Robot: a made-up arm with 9 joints. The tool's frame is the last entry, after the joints.
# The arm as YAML. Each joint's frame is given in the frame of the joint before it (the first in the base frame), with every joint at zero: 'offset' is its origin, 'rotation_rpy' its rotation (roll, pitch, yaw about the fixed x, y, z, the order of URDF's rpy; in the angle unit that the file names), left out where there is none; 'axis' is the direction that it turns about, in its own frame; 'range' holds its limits. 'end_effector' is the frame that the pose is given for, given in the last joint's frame.
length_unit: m
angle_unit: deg
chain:
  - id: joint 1
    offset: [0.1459, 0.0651, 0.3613]
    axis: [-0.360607, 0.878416, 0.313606]
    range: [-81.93, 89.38]
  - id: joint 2
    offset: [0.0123, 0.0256, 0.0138]
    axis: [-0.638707, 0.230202, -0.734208]
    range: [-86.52, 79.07]
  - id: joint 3
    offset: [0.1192, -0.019, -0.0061]
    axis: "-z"
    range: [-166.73, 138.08]
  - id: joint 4
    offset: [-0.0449, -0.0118, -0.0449]
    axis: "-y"
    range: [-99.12, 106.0]
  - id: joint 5
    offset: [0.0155, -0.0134, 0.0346]
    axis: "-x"
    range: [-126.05, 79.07]
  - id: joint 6
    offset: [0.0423, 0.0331, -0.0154]
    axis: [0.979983, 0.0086, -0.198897]
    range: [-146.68, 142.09]
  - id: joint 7
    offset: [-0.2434, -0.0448, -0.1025]
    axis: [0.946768, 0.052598, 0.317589]
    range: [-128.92, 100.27]
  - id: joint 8
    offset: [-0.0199, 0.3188, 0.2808]
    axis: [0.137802, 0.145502, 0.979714]
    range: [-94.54, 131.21]
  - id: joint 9
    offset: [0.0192, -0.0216, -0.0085]
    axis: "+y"
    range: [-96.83, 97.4]
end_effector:
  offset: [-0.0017, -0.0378, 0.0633]
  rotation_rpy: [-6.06, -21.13, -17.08]
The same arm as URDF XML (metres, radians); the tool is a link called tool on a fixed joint. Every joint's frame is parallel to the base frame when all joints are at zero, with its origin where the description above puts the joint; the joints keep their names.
<robot name="arm">
<joint name="tool_fixed" type="fixed"><parent link="link9"/><child link="tool"/><origin xyz="-0.0017 -0.0378 0.0633" rpy="-0.1058 -0.3688 -0.2981"/></joint>
<joint name="joint 9" type="revolute"><parent link="link8"/><child link="link9"/><origin xyz="0.0192 -0.0216 -0.0085"/><axis xyz="0 1 0"/><limit lower="-1.69" upper="1.7"/></joint>
<joint name="joint 8" type="revolute"><parent link="link7"/><child link="link8"/><origin xyz="-0.0199 0.3188 0.2808"/><axis xyz="0.137802 0.145502 0.979714"/><limit lower="-1.65" upper="2.29"/></joint>
<joint name="joint 7" type="revolute"><parent link="link6"/><child link="link7"/><origin xyz="-0.2434 -0.0448 -0.1025"/><axis xyz="0.946768 0.052598 0.317589"/><limit lower="-2.2501" upper="1.75"/></joint>
<joint name="joint 6" type="revolute"><parent link="link5"/><child link="link6"/><origin xyz="0.0423 0.0331 -0.0154"/><axis xyz="0.979983 0.0086 -0.198897"/><limit lower="-2.56" upper="2.4799"/></joint>
<joint name="joint 5" type="revolute"><parent link="link4"/><child link="link5"/><origin xyz="0.0155 -0.0134 0.0346"/><axis xyz="-1 0 0"/><limit lower="-2.2" upper="1.38"/></joint>
<joint name="joint 4" type="revolute"><parent link="link3"/><child link="link4"/><origin xyz="-0.0449 -0.0118 -0.0449"/><axis xyz="0 -1 0"/><limit lower="-1.73" upper="1.85"/></joint>
<joint name="joint 3" type="revolute"><parent link="link2"/><child link="link3"/><origin xyz="0.1192 -0.019 -0.0061"/><axis xyz="0 0 -1"/><limit lower="-2.91" upper="2.41"/></joint>
<joint name="joint 2" type="revolute"><parent link="link1"/><child link="link2"/><origin xyz="0.0123 0.0256 0.0138"/><axis xyz="-0.638707 0.230202 -0.734208"/><limit lower="-1.5101" upper="1.38"/></joint>
<joint name="joint 1" type="revolute"><parent link="base"/><child link="link1"/><origin xyz="0.1459 0.0651 0.3613"/><axis xyz="-0.360607 0.878416 0.313606"/><limit lower="-1.4299" upper="1.56"/></joint>
<link name="base"/>
<link name="link1"/>
<link name="link2"/>
<link name="link3"/>
<link name="link4"/>
<link name="link5"/>
<link name="link6"/>
<link name="link7"/>
<link name="link8"/>
<link name="link9"/>
<link name="tool"/>
</robot>

